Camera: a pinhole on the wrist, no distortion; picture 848 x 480 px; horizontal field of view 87.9 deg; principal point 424.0 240.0 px. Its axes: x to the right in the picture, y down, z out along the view. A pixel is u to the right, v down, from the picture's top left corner.
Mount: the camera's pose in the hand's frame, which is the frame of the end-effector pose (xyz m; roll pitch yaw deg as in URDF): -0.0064 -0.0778 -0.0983 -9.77 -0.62 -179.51
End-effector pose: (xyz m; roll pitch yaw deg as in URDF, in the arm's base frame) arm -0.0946 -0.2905 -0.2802 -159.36 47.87 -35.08
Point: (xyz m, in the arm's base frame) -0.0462 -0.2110 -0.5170
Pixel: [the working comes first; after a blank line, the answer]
In the camera's frame: -0.1753 -0.0948 0.2737

142.4 87.7
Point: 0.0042 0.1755 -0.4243
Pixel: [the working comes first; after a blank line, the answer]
In the camera's frame: 0.0194 0.1653 0.5082

440.8 383.1
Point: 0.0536 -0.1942 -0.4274
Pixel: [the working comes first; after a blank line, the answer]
In the camera's frame: -0.1571 0.0239 0.2116

97.4 289.7
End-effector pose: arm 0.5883 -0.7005 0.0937 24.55 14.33 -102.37
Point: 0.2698 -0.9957 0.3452
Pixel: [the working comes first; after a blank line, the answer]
In the camera's frame: -0.2841 -0.0739 0.5010

174.6 175.2
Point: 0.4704 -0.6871 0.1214
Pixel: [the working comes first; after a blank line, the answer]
In the camera's frame: -0.0093 -0.0126 0.1750

400.6 208.3
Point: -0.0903 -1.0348 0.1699
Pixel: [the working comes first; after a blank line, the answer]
In the camera's frame: -0.4359 0.2904 0.5798

93.3 460.3
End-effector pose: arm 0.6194 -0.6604 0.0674 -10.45 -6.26 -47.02
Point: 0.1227 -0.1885 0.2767
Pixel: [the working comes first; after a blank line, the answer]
In the camera's frame: 0.6546 -0.0526 0.3579

outside the picture
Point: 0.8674 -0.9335 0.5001
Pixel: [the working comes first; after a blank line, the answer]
In the camera's frame: -0.4150 -0.0812 0.4786

42.5 165.4
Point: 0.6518 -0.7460 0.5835
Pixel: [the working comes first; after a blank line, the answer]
In the camera's frame: -0.1401 -0.0517 0.5888

319.3 201.3
